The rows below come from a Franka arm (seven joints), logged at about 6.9 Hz.
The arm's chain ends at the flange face. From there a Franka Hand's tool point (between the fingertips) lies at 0.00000 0.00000 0.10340 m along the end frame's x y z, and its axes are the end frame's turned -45 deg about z.
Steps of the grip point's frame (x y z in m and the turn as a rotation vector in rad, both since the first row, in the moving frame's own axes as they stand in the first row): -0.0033, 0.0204, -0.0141, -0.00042, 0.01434, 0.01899; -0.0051, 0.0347, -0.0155, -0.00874, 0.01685, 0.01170; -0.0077, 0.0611, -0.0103, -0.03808, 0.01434, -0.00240; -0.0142, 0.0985, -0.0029, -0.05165, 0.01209, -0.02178; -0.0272, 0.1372, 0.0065, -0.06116, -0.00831, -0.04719; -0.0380, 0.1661, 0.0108, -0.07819, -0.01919, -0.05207; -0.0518, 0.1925, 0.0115, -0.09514, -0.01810, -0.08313
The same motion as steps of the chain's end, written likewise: 0.0110, 0.0178, -0.0141, 0.00984, 0.01044, 0.01899; 0.0191, 0.0287, -0.0155, 0.00573, 0.01809, 0.01170; 0.0339, 0.0469, -0.0102, -0.01679, 0.03707, -0.00240; 0.0549, 0.0769, -0.0028, -0.02797, 0.04507, -0.02178; 0.0738, 0.1113, 0.0067, -0.04912, 0.03737, -0.04719; 0.0861, 0.1373, 0.0111, -0.06886, 0.04172, -0.05207; 0.0935, 0.1647, 0.0120, -0.08007, 0.05448, -0.08313
